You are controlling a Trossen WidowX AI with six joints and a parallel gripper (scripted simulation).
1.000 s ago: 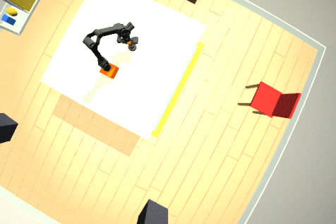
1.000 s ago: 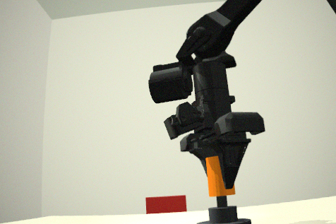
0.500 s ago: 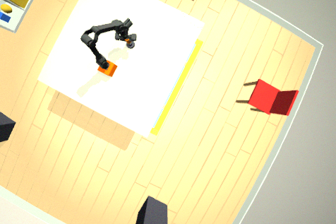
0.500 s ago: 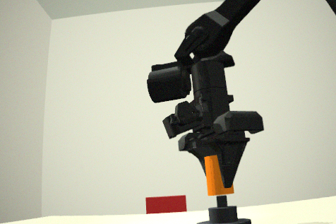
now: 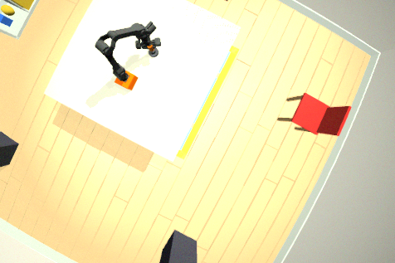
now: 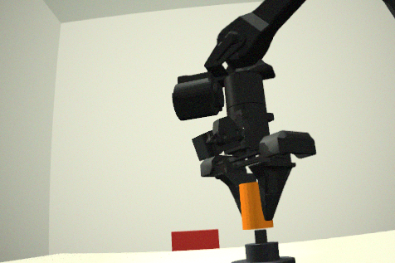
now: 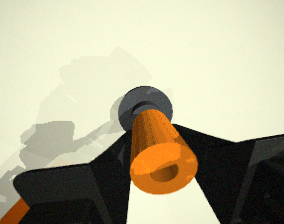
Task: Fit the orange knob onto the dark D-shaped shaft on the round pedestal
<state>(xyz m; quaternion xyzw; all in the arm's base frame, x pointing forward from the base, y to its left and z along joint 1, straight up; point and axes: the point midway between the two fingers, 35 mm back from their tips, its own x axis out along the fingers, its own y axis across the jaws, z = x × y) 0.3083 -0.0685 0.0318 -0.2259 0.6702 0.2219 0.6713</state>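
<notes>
Now: the orange knob 20 mm above my gripper tip. Also, from my gripper tip: dark shaft: 40 mm below.
</notes>
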